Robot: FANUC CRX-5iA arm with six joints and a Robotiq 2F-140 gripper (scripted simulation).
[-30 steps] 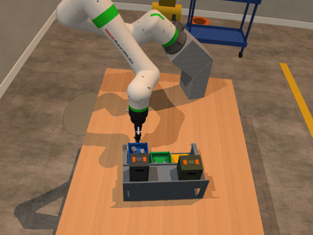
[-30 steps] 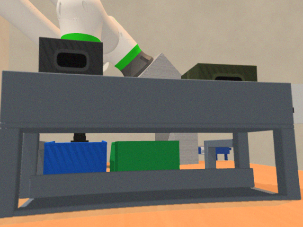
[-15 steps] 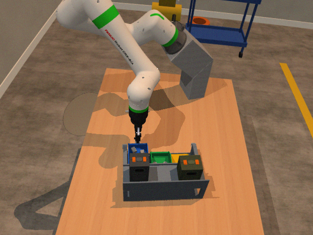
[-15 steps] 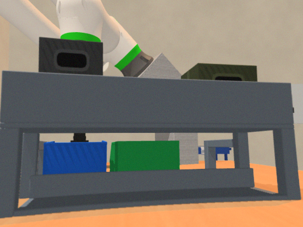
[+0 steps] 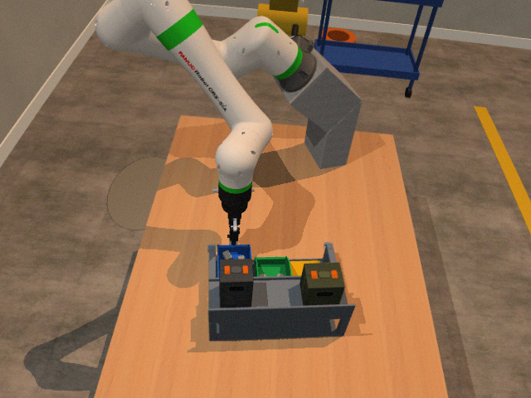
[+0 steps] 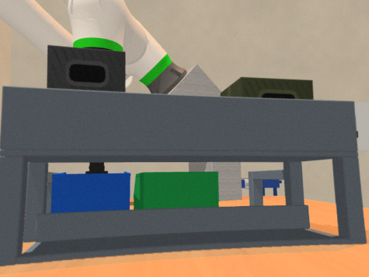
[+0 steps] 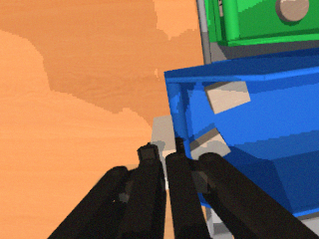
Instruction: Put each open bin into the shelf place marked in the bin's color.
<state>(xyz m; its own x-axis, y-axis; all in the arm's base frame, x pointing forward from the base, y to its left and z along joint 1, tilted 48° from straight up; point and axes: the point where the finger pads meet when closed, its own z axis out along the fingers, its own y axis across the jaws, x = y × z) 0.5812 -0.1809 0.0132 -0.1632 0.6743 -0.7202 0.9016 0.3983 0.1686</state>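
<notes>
The blue bin is 90 mm ahead of my hand and 20 mm to the left of it. The rest, counted from my hand: black box 230 mm ahead, 110 mm above, 40 mm to the left; olive box 270 mm to the left, 190 mm ahead, 100 mm above; green bin 140 mm to the left, 120 mm ahead, 10 mm below.
</notes>
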